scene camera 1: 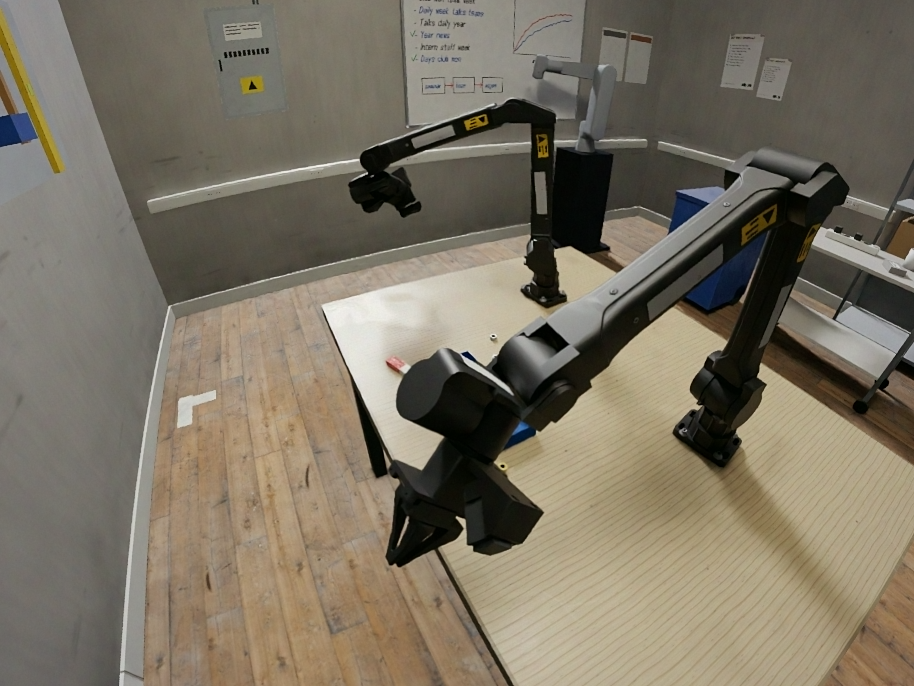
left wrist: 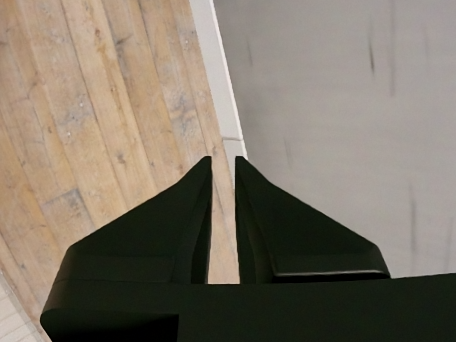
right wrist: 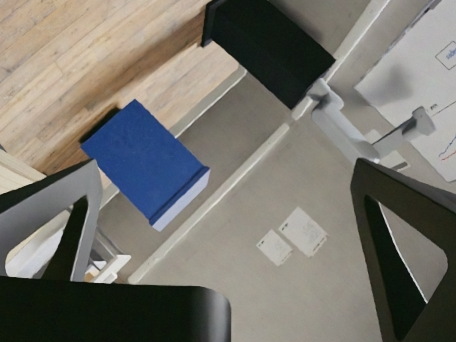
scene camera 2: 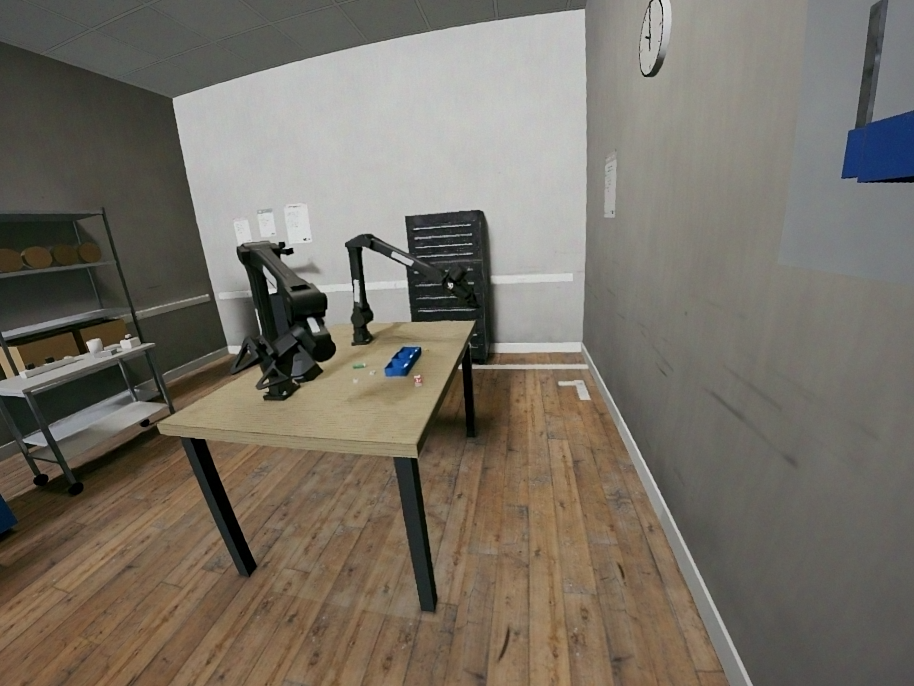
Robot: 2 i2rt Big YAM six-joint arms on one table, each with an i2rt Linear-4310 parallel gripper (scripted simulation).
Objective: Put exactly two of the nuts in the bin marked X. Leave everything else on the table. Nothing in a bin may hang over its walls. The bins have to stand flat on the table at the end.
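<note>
A blue bin strip (scene camera 2: 404,358) is visible to me, though in the left wrist view the strip is out of frame, and in the right wrist view the strip is out of frame too. I see my right gripper (scene camera 2: 244,381), which scene camera 1 shows as well, my right gripper (scene camera 1: 413,197) being visible there, and the right wrist view also gives me my right gripper (right wrist: 226,172). Then there is my left gripper (scene camera 1: 392,562), and from its own wrist I see my left gripper (left wrist: 223,171).
</note>
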